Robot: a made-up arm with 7 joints. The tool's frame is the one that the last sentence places. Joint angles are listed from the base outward.
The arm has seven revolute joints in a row. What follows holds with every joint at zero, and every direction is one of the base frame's. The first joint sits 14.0 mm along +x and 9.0 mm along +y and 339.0 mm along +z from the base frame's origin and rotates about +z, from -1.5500 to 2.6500 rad. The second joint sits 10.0 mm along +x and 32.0 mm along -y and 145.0 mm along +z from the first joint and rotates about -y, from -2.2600 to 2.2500 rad. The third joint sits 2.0 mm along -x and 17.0 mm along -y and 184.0 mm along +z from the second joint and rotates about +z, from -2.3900 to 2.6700 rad. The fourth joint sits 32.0 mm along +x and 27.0 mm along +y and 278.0 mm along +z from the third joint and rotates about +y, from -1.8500 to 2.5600 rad. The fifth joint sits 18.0 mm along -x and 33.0 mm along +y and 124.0 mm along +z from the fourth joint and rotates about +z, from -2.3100 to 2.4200 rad. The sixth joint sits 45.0 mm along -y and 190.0 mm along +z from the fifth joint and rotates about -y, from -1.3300 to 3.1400 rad. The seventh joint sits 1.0 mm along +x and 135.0 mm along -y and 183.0 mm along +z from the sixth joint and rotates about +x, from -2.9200 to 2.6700 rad. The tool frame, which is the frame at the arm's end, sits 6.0 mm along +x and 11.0 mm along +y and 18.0 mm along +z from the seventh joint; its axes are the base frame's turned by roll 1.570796, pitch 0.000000 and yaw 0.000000 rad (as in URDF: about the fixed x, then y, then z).
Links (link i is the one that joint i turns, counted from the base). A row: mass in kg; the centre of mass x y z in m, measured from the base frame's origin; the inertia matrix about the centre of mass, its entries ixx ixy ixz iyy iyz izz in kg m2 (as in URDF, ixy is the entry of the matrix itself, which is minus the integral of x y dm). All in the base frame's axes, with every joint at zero. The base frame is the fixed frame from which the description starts. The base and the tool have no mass.
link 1: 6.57; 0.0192 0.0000 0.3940; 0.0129 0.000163 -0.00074 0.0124 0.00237 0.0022
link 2: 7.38; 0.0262 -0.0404 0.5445; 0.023 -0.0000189 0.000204 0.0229 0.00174 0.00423
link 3: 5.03; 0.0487 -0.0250 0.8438; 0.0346 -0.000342 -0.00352 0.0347 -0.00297 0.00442
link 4: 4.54; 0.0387 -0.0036 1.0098; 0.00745 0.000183 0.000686 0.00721 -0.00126 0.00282
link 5: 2.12; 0.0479 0.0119 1.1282; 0.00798 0 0 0.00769 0.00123 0.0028
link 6: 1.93; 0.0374 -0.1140 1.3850; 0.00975 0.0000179 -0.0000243 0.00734 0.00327 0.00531
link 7: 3.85; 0.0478 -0.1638 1.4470; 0.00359 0 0 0.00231 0 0.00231
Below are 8 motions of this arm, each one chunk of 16 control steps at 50 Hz.
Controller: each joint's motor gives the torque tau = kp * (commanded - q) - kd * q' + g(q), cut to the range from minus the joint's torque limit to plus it. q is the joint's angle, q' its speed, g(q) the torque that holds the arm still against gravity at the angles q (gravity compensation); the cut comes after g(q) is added. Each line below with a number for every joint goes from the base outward.
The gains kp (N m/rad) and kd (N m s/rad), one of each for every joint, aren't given. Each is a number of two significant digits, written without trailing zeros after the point. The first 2 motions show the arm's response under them.
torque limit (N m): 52 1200 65 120 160 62 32
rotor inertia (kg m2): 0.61 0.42 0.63 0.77 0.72 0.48 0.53
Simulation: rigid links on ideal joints. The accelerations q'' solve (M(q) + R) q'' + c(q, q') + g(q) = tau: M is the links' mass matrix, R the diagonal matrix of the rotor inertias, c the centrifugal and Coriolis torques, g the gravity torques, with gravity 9.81 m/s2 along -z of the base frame. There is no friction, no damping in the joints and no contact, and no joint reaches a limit. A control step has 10 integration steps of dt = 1/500 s. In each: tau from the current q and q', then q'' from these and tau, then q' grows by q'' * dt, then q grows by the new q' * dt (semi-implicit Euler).
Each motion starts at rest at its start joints. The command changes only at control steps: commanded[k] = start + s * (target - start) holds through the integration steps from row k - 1 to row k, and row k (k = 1, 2, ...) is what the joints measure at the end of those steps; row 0 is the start. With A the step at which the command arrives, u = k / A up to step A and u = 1 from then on. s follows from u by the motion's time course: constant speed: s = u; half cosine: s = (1 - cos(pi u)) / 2; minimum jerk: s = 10 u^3 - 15 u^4 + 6 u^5; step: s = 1 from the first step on.
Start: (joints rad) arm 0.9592 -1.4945 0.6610 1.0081 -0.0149 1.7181 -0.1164
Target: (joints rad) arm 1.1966 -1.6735 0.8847 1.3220 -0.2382 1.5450 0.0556
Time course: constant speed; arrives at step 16
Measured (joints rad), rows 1 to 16:
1: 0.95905 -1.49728 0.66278 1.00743 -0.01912 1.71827 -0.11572
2: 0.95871 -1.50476 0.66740 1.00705 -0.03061 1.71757 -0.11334
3: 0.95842 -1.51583 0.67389 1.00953 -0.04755 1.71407 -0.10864
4: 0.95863 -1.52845 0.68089 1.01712 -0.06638 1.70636 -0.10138
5: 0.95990 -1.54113 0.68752 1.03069 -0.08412 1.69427 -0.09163
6: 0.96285 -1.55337 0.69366 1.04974 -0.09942 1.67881 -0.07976
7: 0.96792 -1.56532 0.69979 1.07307 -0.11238 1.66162 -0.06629
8: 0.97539 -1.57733 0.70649 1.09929 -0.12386 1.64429 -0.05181
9: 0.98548 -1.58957 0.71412 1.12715 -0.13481 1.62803 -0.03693
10: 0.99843 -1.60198 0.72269 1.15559 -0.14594 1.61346 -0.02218
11: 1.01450 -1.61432 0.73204 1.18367 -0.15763 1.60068 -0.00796
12: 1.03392 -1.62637 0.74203 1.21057 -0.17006 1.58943 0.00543
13: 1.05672 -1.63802 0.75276 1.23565 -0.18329 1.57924 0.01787
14: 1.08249 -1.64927 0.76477 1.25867 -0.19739 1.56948 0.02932
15: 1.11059 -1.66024 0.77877 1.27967 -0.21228 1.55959 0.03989
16: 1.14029 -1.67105 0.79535 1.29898 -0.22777 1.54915 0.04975
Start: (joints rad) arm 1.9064 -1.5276 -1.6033 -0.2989 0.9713 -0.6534 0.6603
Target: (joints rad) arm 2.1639 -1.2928 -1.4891 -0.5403 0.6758 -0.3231 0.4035
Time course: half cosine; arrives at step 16
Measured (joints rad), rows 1 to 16:
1: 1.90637 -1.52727 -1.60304 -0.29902 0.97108 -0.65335 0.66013
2: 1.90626 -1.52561 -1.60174 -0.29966 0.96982 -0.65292 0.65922
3: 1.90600 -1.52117 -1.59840 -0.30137 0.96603 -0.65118 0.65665
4: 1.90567 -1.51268 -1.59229 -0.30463 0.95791 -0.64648 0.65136
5: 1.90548 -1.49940 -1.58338 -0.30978 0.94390 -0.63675 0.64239
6: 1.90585 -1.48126 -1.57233 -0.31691 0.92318 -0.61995 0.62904
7: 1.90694 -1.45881 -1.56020 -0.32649 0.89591 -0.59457 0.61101
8: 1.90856 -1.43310 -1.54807 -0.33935 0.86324 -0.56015 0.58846
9: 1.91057 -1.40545 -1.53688 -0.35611 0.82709 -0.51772 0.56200
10: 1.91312 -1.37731 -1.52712 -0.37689 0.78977 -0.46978 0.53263
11: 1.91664 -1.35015 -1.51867 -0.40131 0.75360 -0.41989 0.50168
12: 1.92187 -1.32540 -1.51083 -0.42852 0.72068 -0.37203 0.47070
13: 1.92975 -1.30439 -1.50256 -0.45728 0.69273 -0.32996 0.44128
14: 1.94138 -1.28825 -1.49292 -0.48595 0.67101 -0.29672 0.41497
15: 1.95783 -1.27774 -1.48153 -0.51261 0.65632 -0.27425 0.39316
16: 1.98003 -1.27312 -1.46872 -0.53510 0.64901 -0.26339 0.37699
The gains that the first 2 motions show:
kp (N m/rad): 590 6400 180 480 930 380 170
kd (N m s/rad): 14 120 6.6 14 19 7.1 5.6
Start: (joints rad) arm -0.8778 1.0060 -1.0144 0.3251 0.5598 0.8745 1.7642
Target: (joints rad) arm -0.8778 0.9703 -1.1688 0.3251 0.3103 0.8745 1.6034
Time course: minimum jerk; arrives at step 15
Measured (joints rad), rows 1 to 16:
1: -0.87778 1.00598 -1.01442 0.32511 0.55966 0.87450 1.76417
2: -0.87766 1.00579 -1.01462 0.32518 0.55851 0.87453 1.76393
3: -0.87724 1.00514 -1.01534 0.32543 0.55451 0.87458 1.76302
4: -0.87632 1.00366 -1.01718 0.32599 0.54544 0.87465 1.76069
5: -0.87473 1.00112 -1.02079 0.32698 0.52959 0.87465 1.75606
6: -0.87250 0.99748 -1.02685 0.32843 0.50649 0.87446 1.74827
7: -0.86976 0.99294 -1.03591 0.33026 0.47709 0.87401 1.73671
8: -0.86682 0.98788 -1.04826 0.33225 0.44354 0.87326 1.72114
9: -0.86405 0.98274 -1.06385 0.33416 0.40869 0.87227 1.70187
10: -0.86184 0.97794 -1.08225 0.33570 0.37550 0.87119 1.67971
11: -0.86054 0.97384 -1.10260 0.33662 0.34663 0.87023 1.65598
12: -0.86040 0.97069 -1.12375 0.33673 0.32403 0.86957 1.63232
13: -0.86154 0.96868 -1.14431 0.33596 0.30884 0.86941 1.61050
14: -0.86393 0.96786 -1.16296 0.33430 0.30113 0.86984 1.59220
15: -0.86736 0.96812 -1.17858 0.33184 0.29983 0.87090 1.57868
16: -0.87145 0.96917 -1.19055 0.32881 0.30266 0.87254 1.57055

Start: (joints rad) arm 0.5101 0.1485 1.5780 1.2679 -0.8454 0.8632 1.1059
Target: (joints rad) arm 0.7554 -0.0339 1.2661 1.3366 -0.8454 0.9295 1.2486
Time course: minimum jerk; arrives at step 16
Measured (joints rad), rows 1 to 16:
1: 0.51023 0.14837 1.57808 1.26795 -0.84543 0.86323 1.10592
2: 0.51130 0.14735 1.57865 1.26831 -0.84567 0.86346 1.10609
3: 0.51495 0.14408 1.58021 1.26950 -0.84632 0.86427 1.10676
4: 0.52319 0.13722 1.58266 1.27204 -0.84747 0.86622 1.10849
5: 0.53771 0.12608 1.58497 1.27619 -0.84891 0.86983 1.11195
6: 0.55935 0.11081 1.58532 1.28176 -0.85035 0.87555 1.11785
7: 0.58781 0.09221 1.58166 1.28812 -0.85153 0.88360 1.12673
8: 0.62163 0.07150 1.57222 1.29442 -0.85237 0.89388 1.13885
9: 0.65828 0.05006 1.55593 1.29986 -0.85294 0.90591 1.15411
10: 0.69454 0.02926 1.53244 1.30396 -0.85331 0.91873 1.17199
11: 0.72711 0.01033 1.50210 1.30672 -0.85351 0.93101 1.19159
12: 0.75318 -0.00574 1.46579 1.30865 -0.85342 0.94117 1.21173
13: 0.77090 -0.01827 1.42482 1.31058 -0.85286 0.94780 1.23103
14: 0.77963 -0.02703 1.38090 1.31339 -0.85167 0.94990 1.24814
15: 0.77994 -0.03226 1.33607 1.31774 -0.84987 0.94728 1.26187
16: 0.77356 -0.03477 1.29255 1.32381 -0.84758 0.94064 1.27141

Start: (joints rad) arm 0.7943 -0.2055 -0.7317 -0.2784 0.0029 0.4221 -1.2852
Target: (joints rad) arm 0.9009 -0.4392 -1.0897 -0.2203 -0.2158 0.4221 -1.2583
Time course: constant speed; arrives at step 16
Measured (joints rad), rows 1 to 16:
1: 0.79447 -0.20848 -0.73052 -0.28037 -0.00026 0.42296 -1.28501
2: 0.79575 -0.21720 -0.72839 -0.28538 -0.00950 0.42538 -1.28443
3: 0.79930 -0.23119 -0.72789 -0.29176 -0.02423 0.42892 -1.28338
4: 0.80578 -0.24828 -0.73219 -0.29675 -0.04193 0.43246 -1.28192
5: 0.81494 -0.26617 -0.74358 -0.29806 -0.05983 0.43486 -1.28013
6: 0.82582 -0.28340 -0.76286 -0.29478 -0.07618 0.43540 -1.27813
7: 0.83714 -0.29955 -0.78937 -0.28734 -0.09047 0.43392 -1.27599
8: 0.84776 -0.31492 -0.82151 -0.27699 -0.10317 0.43080 -1.27382
9: 0.85689 -0.32999 -0.85729 -0.26516 -0.11517 0.42671 -1.27167
10: 0.86423 -0.34514 -0.89478 -0.25306 -0.12725 0.42244 -1.26960
11: 0.86991 -0.36050 -0.93232 -0.24154 -0.13986 0.41867 -1.26765
12: 0.87432 -0.37597 -0.96868 -0.23110 -0.15309 0.41588 -1.26586
13: 0.87799 -0.39137 -1.00296 -0.22202 -0.16680 0.41428 -1.26421
14: 0.88142 -0.40653 -1.03457 -0.21446 -0.18074 0.41383 -1.26268
15: 0.88505 -0.42137 -1.06323 -0.20844 -0.19471 0.41430 -1.26126
16: 0.88920 -0.43588 -1.08886 -0.20394 -0.20858 0.41536 -1.25987

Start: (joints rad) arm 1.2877 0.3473 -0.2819 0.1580 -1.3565 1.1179 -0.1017
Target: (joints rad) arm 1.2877 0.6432 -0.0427 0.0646 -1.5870 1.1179 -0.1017
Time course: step
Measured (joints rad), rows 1 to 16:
1: 1.28759 0.40879 -0.30171 0.21484 -1.41759 1.11650 -0.10172
2: 1.28073 0.53500 -0.33800 0.31483 -1.53995 1.10899 -0.10211
3: 1.27383 0.63930 -0.35231 0.36760 -1.63778 1.09586 -0.10304
4: 1.27674 0.68414 -0.33314 0.33750 -1.67362 1.08122 -0.10430
5: 1.28456 0.68020 -0.28469 0.24610 -1.65838 1.07073 -0.10550
6: 1.28730 0.65809 -0.21808 0.13818 -1.62151 1.06944 -0.10624
7: 1.28216 0.64222 -0.14586 0.04628 -1.58700 1.07922 -0.10628
8: 1.27318 0.64060 -0.07522 -0.01823 -1.56568 1.09768 -0.10559
9: 1.26476 0.64895 -0.00852 -0.05889 -1.55812 1.11980 -0.10430
10: 1.25893 0.65953 0.05293 -0.08372 -1.55984 1.14036 -0.10263
11: 1.25632 0.66684 0.10668 -0.09849 -1.56539 1.15561 -0.10084
12: 1.25735 0.66920 0.14942 -0.10503 -1.57074 1.16361 -0.09915
13: 1.26253 0.66752 0.17821 -0.10280 -1.57397 1.16402 -0.09775
14: 1.27207 0.66367 0.19156 -0.09108 -1.57497 1.15765 -0.09675
15: 1.28547 0.65921 0.18980 -0.07044 -1.57464 1.14614 -0.09621
16: 1.30140 0.65496 0.17469 -0.04297 -1.57407 1.13163 -0.09616

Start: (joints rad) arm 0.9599 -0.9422 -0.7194 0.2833 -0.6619 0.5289 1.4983
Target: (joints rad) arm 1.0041 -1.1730 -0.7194 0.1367 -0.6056 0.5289 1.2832
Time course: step
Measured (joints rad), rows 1 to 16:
1: 0.94457 -0.99293 -0.71758 0.21375 -0.63744 0.52651 1.48472
2: 0.92173 -1.08867 -0.71274 0.09656 -0.60058 0.52424 1.45022
3: 0.91110 -1.17259 -0.71226 0.01930 -0.58093 0.52574 1.40316
4: 0.91740 -1.21807 -0.72396 0.01316 -0.58265 0.53004 1.35172
5: 0.93773 -1.22619 -0.74616 0.06498 -0.59708 0.53391 1.30263
6: 0.96607 -1.21281 -0.77034 0.14210 -0.61310 0.53445 1.26086
7: 0.99523 -1.19457 -0.78811 0.21312 -0.62235 0.53036 1.22957
8: 1.01917 -1.18150 -0.79528 0.25899 -0.62212 0.52260 1.21029
9: 1.03497 -1.17638 -0.79157 0.27487 -0.61527 0.51384 1.20295
10: 1.04288 -1.17722 -0.77891 0.26608 -0.60710 0.50714 1.20614
11: 1.04498 -1.18030 -0.76044 0.24222 -0.60188 0.50472 1.21754
12: 1.04373 -1.18237 -0.73980 0.21233 -0.60101 0.50725 1.23429
13: 1.04101 -1.18182 -0.72039 0.18241 -0.60340 0.51396 1.25345
14: 1.03789 -1.17872 -0.70462 0.15517 -0.60684 0.52313 1.27237
15: 1.03480 -1.17422 -0.69364 0.13116 -0.60944 0.53274 1.28891
16: 1.03191 -1.16972 -0.68753 0.11024 -0.61034 0.54103 1.30162

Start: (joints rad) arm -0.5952 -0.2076 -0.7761 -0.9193 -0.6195 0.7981 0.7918
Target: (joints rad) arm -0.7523 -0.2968 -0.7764 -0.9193 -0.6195 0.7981 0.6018
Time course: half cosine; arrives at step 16
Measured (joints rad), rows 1 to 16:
1: -0.59533 -0.20784 -0.77589 -0.91945 -0.61949 0.79808 0.79168
2: -0.59606 -0.20894 -0.77492 -0.92010 -0.61942 0.79798 0.79102
3: -0.59812 -0.21155 -0.77255 -0.92155 -0.61925 0.79782 0.78916
4: -0.60228 -0.21596 -0.76848 -0.92381 -0.61893 0.79764 0.78534
5: -0.60916 -0.22205 -0.76278 -0.92657 -0.61850 0.79756 0.77885
6: -0.61904 -0.22948 -0.75592 -0.92939 -0.61802 0.79765 0.76918
7: -0.63182 -0.23781 -0.74857 -0.93179 -0.61759 0.79791 0.75607
8: -0.64705 -0.24666 -0.74152 -0.93339 -0.61728 0.79829 0.73960
9: -0.66402 -0.25567 -0.73558 -0.93392 -0.61714 0.79867 0.72019
10: -0.68190 -0.26456 -0.73147 -0.93325 -0.61718 0.79892 0.69854
11: -0.69979 -0.27300 -0.72978 -0.93136 -0.61735 0.79895 0.67562
12: -0.71687 -0.28072 -0.73093 -0.92829 -0.61763 0.79869 0.65254
13: -0.73240 -0.28742 -0.73514 -0.92421 -0.61798 0.79816 0.63049
14: -0.74577 -0.29283 -0.74240 -0.91934 -0.61839 0.79741 0.61065
15: -0.75650 -0.29674 -0.75249 -0.91396 -0.61886 0.79656 0.59408
16: -0.76420 -0.29898 -0.76504 -0.90841 -0.61941 0.79572 0.58165

